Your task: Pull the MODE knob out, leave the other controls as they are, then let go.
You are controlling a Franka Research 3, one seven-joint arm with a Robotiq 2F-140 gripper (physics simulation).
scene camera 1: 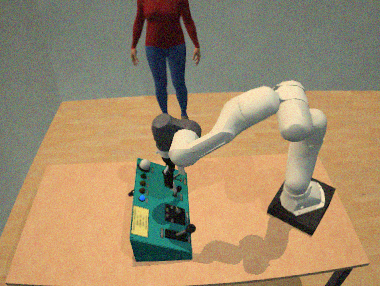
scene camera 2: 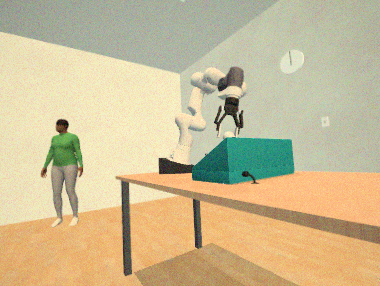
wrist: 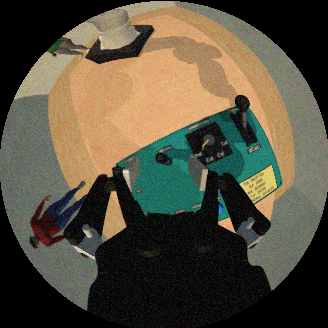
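Note:
The MODE knob (scene camera 1: pixel 177 189) (wrist: pixel 163 158) is a small black knob that stands up from the sloped face of the teal control panel (scene camera 1: pixel 146 250) (scene camera 2: pixel 260 155) (wrist: pixel 150 192). In the wrist view it lies between and a little beyond the fingertips, with nothing touching it that I can see. My gripper (scene camera 1: pixel 174 171) (scene camera 2: pixel 228 135) (wrist: pixel 163 163) is open and empty, with its fingers wide apart over the panel. How far the knob stands out is hard to tell.
The PROGRAM dial (scene camera 1: pixel 175 214) (wrist: pixel 209 141) and a black lever (scene camera 1: pixel 190 228) (wrist: pixel 242 103) are on the panel beside the knob. A white dome (scene camera 1: pixel 144 164), a lit blue lamp (scene camera 1: pixel 142 198) and a yellow label (scene camera 1: pixel 140 221) (wrist: pixel 258 186) are also there. A person (scene camera 1: pixel 162 30) stands behind the table.

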